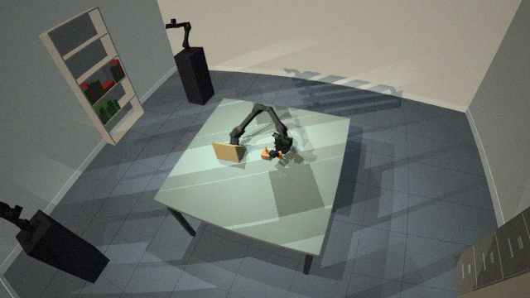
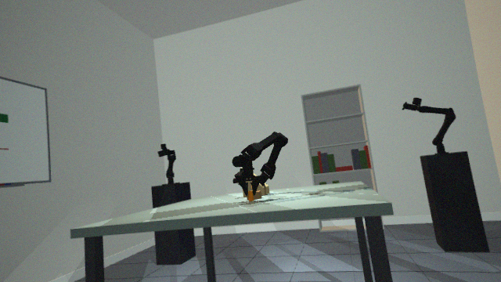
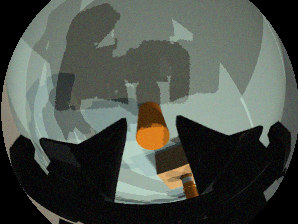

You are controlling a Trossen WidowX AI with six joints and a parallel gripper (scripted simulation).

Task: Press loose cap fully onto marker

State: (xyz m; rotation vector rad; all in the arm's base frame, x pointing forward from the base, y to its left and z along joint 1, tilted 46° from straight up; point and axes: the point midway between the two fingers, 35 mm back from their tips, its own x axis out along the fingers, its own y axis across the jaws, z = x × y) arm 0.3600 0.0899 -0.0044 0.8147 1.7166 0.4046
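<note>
My gripper tip is now 11 cm past the holder block, 2 cm to the left of it and 1 cm above it.
</note>
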